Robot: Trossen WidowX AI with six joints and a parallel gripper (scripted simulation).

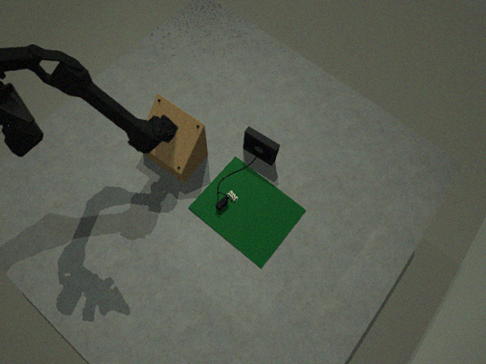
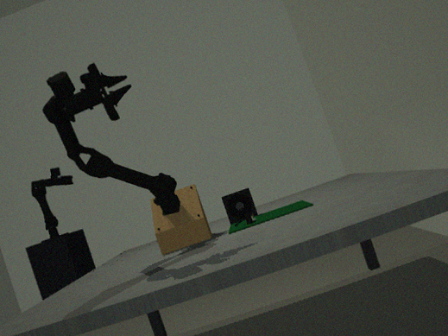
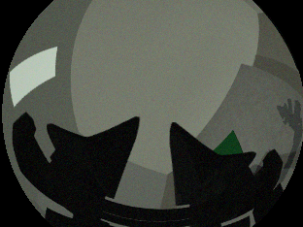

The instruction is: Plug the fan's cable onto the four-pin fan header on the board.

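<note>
The dark plug is 20 cm ahead of my gripper tip, 23 cm to the left of it and 55 cm below it. From my gripper tip the other things lie so: black fan (17 cm ahead, 45 cm to the left, 51 cm below); green board (27 cm ahead, 28 cm to the left, 58 cm below).
</note>
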